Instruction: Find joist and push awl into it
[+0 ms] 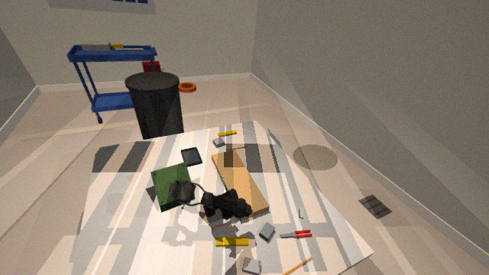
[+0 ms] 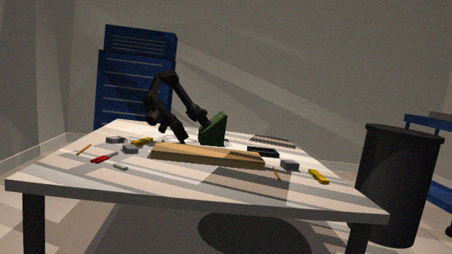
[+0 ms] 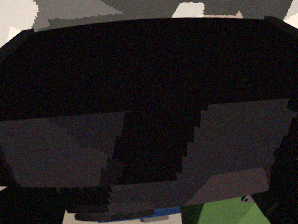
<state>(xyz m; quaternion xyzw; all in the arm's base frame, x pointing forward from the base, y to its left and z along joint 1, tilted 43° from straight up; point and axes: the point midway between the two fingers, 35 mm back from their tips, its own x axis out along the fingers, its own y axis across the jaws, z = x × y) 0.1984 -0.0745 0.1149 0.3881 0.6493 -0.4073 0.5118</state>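
Now: gripper tip 10 mm past the stud finder and 10 mm to the left of it. From my gripper tip the other things lie so: awl (40 mm ahead, 110 mm to the right, 70 mm below); then black tray (80 mm behind, 450 mm to the left, 70 mm below).
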